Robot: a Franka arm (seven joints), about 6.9 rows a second.
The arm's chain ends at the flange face. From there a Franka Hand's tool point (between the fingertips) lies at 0.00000 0.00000 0.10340 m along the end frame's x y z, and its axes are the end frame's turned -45 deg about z.
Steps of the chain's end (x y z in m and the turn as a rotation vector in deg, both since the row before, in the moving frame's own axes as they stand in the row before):
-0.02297 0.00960 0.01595 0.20 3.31 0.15
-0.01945 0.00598 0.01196 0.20 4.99 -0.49
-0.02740 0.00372 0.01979 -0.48 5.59 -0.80
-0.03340 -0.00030 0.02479 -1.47 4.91 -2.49
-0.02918 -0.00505 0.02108 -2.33 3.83 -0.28
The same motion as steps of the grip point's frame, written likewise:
-0.01856 -0.00548 0.01578 -2.20 2.48 0.15
-0.01134 -0.00345 0.01157 -3.39 3.67 -0.49
-0.01544 -0.00906 0.01929 -4.29 3.61 -0.80
-0.01885 -0.01580 0.02438 -4.51 2.43 -2.49
-0.01513 -0.01636 0.02076 -4.36 1.06 -0.28

